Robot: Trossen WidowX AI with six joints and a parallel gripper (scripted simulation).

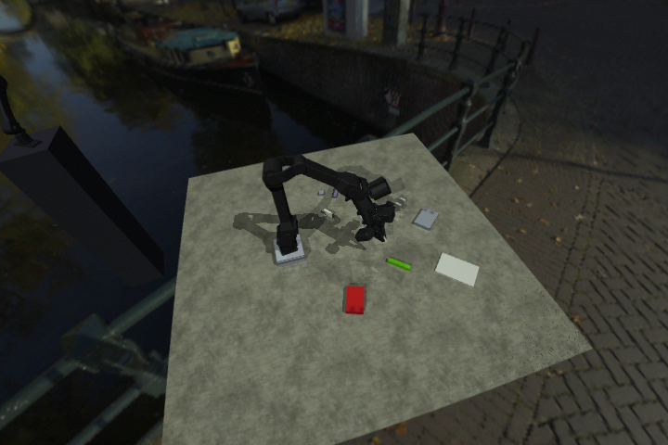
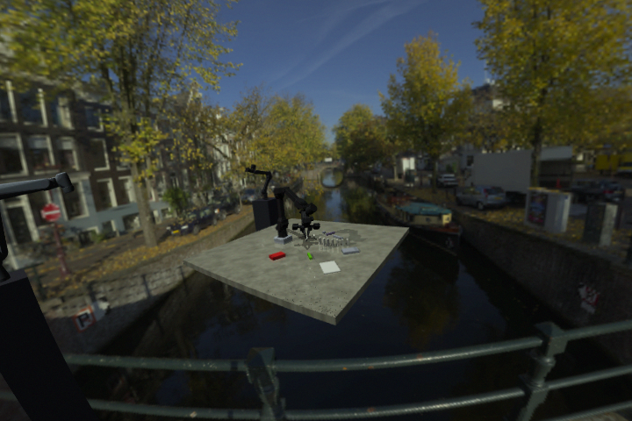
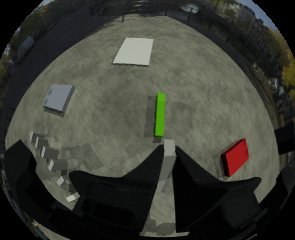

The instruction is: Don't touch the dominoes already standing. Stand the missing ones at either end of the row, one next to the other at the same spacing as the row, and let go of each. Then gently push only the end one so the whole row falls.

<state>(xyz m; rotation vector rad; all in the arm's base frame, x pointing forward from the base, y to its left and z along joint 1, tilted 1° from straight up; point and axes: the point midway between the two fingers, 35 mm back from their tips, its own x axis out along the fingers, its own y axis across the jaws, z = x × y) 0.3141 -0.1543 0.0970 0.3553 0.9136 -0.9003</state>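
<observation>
Right now the green stick is 40 mm ahead of my gripper tip, 60 mm to the right of it and 100 mm below it. Round my gripper tip: white sheet (230 mm ahead, 160 mm to the right, 110 mm below); grey flat pad (270 mm ahead, 90 mm to the left, 100 mm below); red block (170 mm behind, 120 mm to the right, 100 mm below).
</observation>
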